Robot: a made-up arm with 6 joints.
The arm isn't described. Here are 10 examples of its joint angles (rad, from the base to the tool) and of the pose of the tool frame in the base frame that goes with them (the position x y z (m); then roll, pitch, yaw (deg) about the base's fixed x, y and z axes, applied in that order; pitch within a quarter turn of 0, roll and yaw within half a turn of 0).
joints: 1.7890 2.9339 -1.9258 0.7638 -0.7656 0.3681
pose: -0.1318 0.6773 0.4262 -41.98 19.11 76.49
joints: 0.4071 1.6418 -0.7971 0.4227 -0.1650 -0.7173
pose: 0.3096 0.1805 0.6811 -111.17 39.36 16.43
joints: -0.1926 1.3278 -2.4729 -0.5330 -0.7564 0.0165
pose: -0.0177 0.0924 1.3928 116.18 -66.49 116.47
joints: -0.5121 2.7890 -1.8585 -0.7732 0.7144 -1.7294
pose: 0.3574 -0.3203 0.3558 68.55 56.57 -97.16
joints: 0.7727 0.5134 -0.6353 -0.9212 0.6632 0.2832
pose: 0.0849 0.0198 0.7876 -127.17 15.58 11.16
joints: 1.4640 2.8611 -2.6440 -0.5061 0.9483 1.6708
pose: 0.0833 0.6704 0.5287 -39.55 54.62 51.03
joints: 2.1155 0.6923 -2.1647 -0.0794 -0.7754 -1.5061
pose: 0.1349 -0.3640 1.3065 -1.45 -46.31 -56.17
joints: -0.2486 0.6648 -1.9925 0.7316 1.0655 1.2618
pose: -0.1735 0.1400 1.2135 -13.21 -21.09 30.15
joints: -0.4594 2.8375 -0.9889 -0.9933 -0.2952 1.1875
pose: 0.2150 -0.0556 0.2621 34.79 73.55 86.57
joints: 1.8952 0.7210 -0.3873 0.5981 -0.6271 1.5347
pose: -0.0399 0.1549 0.8939 31.20 -18.46 92.94
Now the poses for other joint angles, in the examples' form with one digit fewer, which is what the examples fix.
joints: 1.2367 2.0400 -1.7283 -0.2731 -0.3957 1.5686
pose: 0.123 0.572 0.901 -16.3 -7.6 81.8
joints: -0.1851 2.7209 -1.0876 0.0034 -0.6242 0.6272
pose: 0.414 -0.043 0.316 -49.7 56.8 -5.4
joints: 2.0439 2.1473 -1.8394 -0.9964 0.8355 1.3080
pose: -0.212 0.518 0.722 -91.9 37.7 69.2
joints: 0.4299 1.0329 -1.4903 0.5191 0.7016 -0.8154
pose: 0.094 0.157 1.077 -111.7 9.4 41.5
